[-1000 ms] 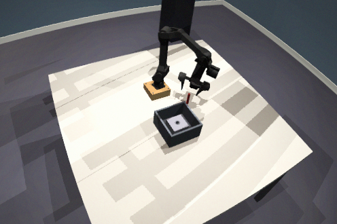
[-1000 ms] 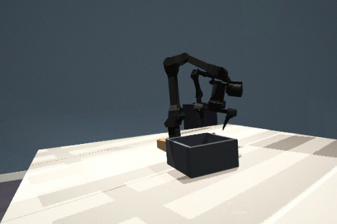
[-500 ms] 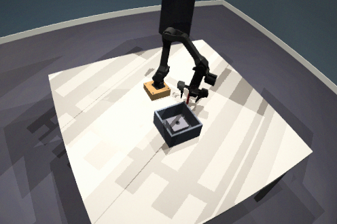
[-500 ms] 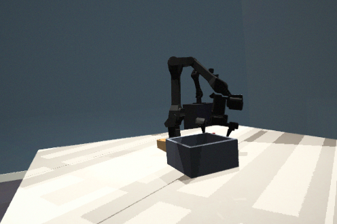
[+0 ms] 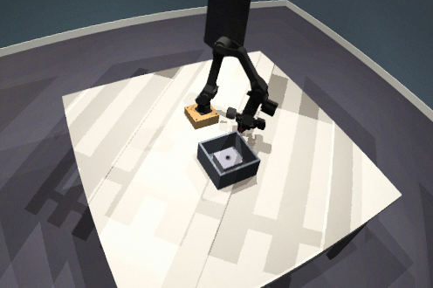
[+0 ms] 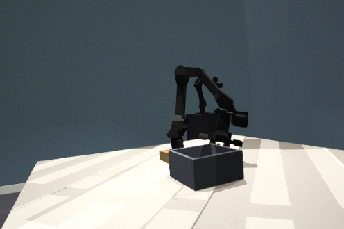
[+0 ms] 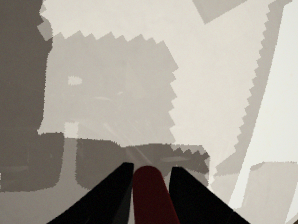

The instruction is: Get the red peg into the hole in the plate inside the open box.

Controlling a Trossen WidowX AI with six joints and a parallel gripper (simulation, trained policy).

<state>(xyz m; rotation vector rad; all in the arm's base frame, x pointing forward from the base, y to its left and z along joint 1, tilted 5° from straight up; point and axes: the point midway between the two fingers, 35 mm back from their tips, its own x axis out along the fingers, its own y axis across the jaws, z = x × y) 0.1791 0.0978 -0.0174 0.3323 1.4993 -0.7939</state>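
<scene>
My gripper tip is 130 mm short of the plate, 170 mm to the left of it and 30 mm below it. Round my gripper tip: dark box 130 mm ahead, 170 mm to the right, 20 mm above; red peg 10 mm to the left, 30 mm above.
</scene>
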